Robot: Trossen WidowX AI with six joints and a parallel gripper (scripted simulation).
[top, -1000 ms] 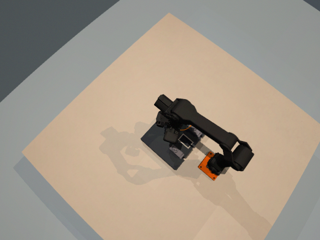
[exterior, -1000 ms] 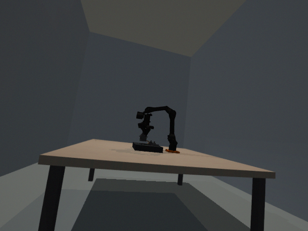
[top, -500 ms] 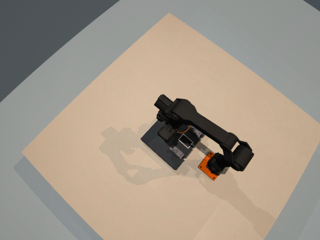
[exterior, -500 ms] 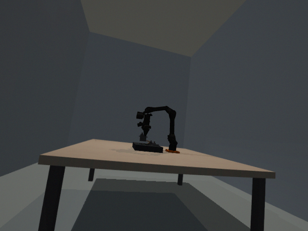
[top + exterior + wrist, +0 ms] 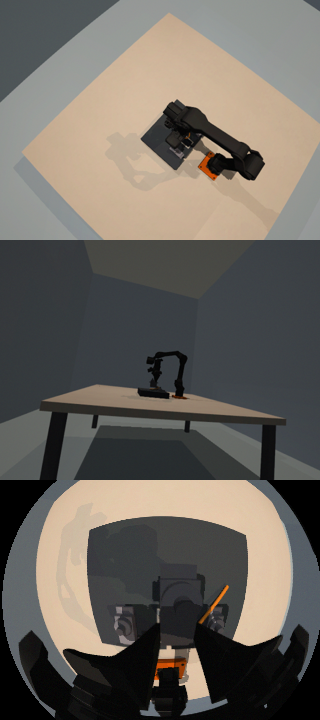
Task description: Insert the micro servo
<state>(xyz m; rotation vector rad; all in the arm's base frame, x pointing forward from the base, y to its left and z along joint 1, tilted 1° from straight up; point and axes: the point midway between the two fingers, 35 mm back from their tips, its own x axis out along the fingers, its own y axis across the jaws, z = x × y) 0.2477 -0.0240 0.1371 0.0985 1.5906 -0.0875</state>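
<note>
My gripper tip is now 10 cm above the deck, 6 cm short of it and 1 cm to the left of it.
</note>
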